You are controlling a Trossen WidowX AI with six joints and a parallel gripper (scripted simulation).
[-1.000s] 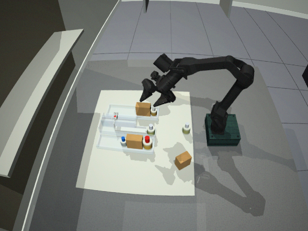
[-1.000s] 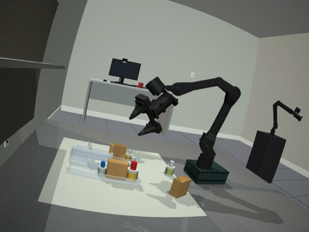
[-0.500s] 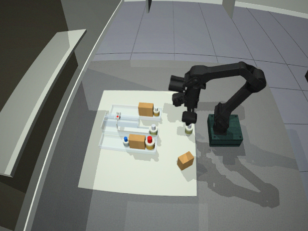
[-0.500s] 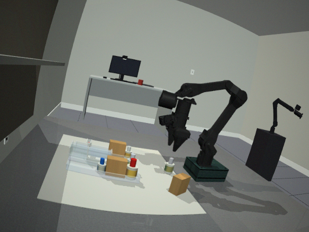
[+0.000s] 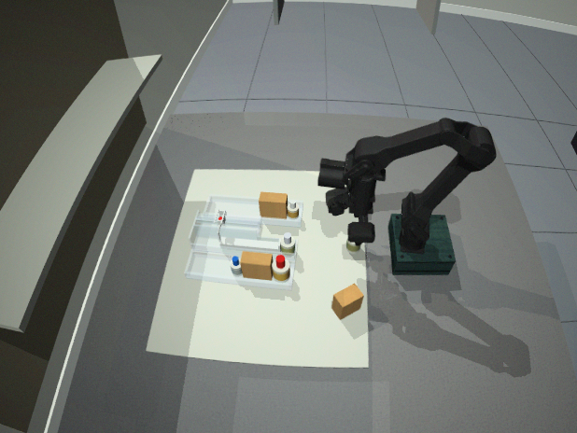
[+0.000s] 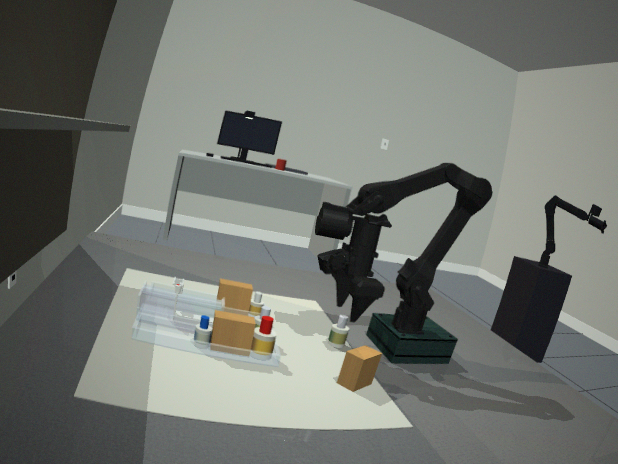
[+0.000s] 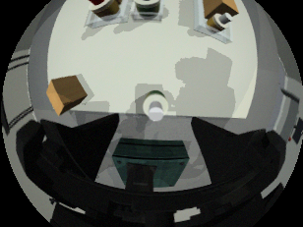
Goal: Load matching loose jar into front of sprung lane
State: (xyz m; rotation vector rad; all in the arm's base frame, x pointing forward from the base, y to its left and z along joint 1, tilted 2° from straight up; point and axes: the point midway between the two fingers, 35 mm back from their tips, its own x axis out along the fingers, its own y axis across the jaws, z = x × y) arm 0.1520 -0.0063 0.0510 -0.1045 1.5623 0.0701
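My gripper tip is 180 mm short of the small jar, 90 mm to the left of it and 40 mm above it. Also, from my gripper tip: red mark: 360 mm ahead, 10 mm to the left, 10 mm below.
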